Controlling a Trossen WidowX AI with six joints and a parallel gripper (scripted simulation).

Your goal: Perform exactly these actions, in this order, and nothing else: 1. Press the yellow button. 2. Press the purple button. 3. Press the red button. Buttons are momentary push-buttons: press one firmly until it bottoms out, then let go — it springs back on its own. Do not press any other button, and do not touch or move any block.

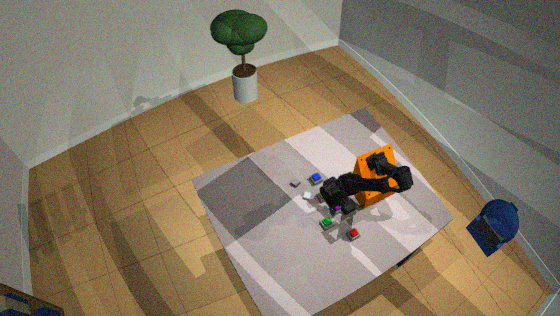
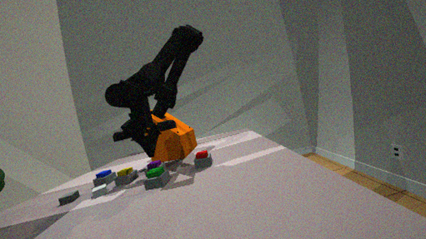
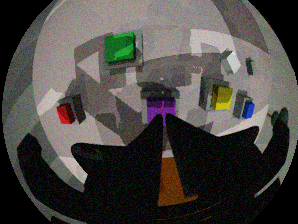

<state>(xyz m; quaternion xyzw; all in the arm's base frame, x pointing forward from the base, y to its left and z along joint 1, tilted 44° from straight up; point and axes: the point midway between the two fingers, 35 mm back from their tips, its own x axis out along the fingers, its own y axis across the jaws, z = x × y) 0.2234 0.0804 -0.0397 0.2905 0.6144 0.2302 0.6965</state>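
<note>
My gripper tip is now 30 mm above the purple button and 10 mm past it. Also, from my gripper tip: yellow button 90 mm to the right, 30 mm below, 10 mm ahead; pale block 140 mm to the right, 70 mm ahead, 50 mm below; green button 80 mm ahead, 40 mm to the left, 30 mm below.
</note>
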